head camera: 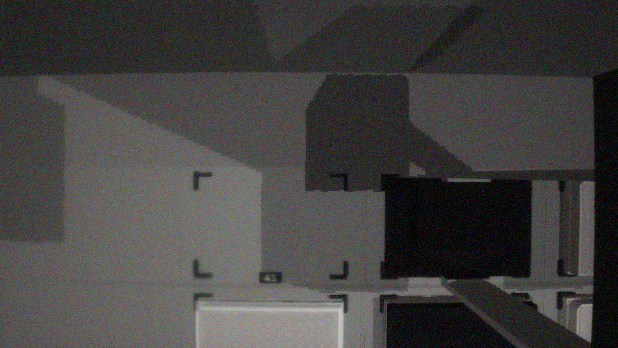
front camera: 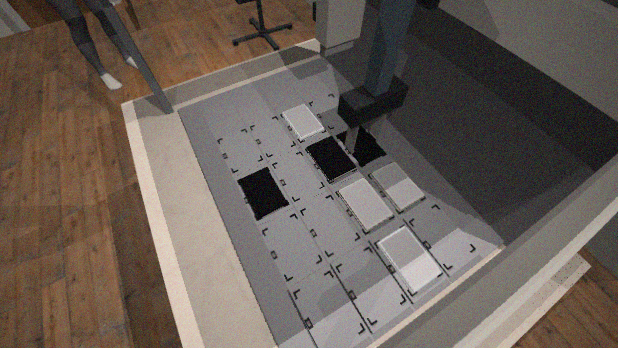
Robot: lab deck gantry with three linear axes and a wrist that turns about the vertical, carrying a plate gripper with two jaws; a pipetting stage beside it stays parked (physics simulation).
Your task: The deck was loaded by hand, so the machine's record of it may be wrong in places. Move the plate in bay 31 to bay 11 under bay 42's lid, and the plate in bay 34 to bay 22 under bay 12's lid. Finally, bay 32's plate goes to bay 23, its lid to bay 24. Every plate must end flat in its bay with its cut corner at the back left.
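Frame: origin at the robot's base, x left, y back, z up, level; metres.
Where they show: gripper, fingertip midpoint: (head camera: 462,228) (front camera: 361,143); robot's base, origin of the base link: (front camera: 218,141).
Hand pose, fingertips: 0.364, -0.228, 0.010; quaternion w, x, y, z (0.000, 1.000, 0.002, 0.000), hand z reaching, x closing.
Note:
Each offset is from my fingertips to the centre of the thing, as dx, dy, dz. "pt": to the spot under its first point.
My gripper (front camera: 366,143) (head camera: 468,229) is down at bay 42. Its jaws stand against the two long edges of a flat black lid @[+0.000, +0.000, -0.006] (front camera: 371,149) (head camera: 420,230) and look shut on it; the lid lies flat within the bay's marks. A white plate @[-0.107, +0.164, -0.003] (front camera: 302,121) (head camera: 270,330) sits in bay 31. A black-topped plate @[-0.107, +0.000, +0.003] (front camera: 331,159) (head camera: 430,327) sits in bay 32. A white plate @[-0.107, -0.328, +0.012] (front camera: 402,250) with a bright rim is in bay 34. A black lid @[-0.321, +0.000, -0.006] (front camera: 263,194) lies in bay 12. Cut corners are too dark or small to make out.
White plates also stand in bay 33 @[pt -0.111, -0.169, +0.005] (front camera: 365,204) and in bay 43 @[pt +0.005, -0.136, +0.004] (front camera: 392,175). The bay label 41 @[pt -0.046, +0.164, -0.010] (head camera: 270,277) shows left of the gripper in the head view. A raised pale border (front camera: 155,200) surrounds the deck. The dark gantry column (front camera: 389,45) rises above the gripper.

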